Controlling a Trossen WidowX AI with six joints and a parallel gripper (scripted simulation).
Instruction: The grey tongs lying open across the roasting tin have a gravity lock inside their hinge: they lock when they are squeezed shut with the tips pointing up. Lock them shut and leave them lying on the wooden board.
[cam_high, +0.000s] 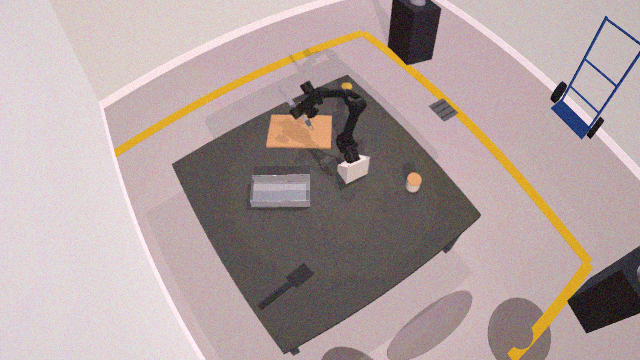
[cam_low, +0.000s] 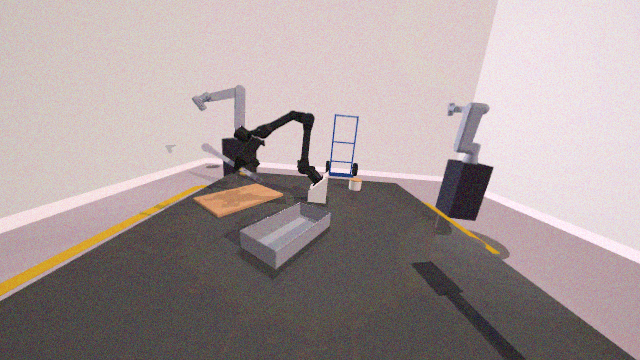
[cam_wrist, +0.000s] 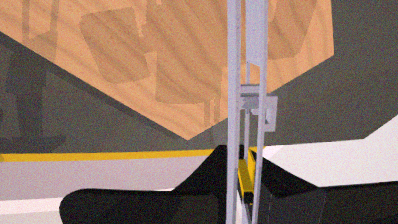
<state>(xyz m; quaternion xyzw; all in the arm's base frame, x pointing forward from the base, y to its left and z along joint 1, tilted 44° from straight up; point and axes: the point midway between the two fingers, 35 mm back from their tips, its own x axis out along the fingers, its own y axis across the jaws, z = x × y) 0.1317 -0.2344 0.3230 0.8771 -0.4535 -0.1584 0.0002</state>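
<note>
The yellow slider is 20 mm behind my gripper tip, 30 mm to the left of it and 20 mm above it. Also, from my gripper tip: wooden board 20 mm behind, 30 mm to the left, 130 mm below; orange disc 440 mm behind, 190 mm to the right, 120 mm below; roasting tin 240 mm ahead, 360 mm to the left, 100 mm below.
</note>
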